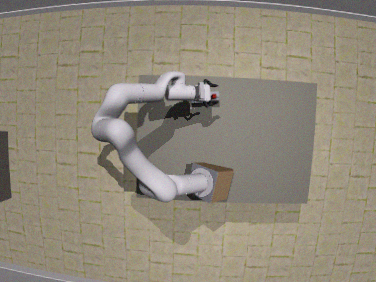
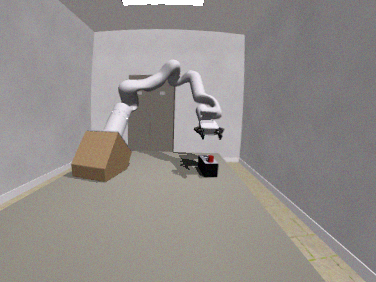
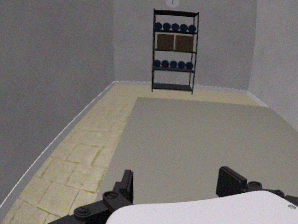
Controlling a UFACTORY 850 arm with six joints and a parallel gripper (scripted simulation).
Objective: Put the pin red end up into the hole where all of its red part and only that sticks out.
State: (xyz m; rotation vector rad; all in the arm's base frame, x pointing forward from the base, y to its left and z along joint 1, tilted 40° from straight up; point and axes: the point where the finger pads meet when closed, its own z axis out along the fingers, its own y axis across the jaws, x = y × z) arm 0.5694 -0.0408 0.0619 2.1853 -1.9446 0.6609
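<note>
My gripper is now 130 mm above the pin. The rest, counted from my hand: block 170 mm below, 60 mm to the left, 10 mm behind.
</note>
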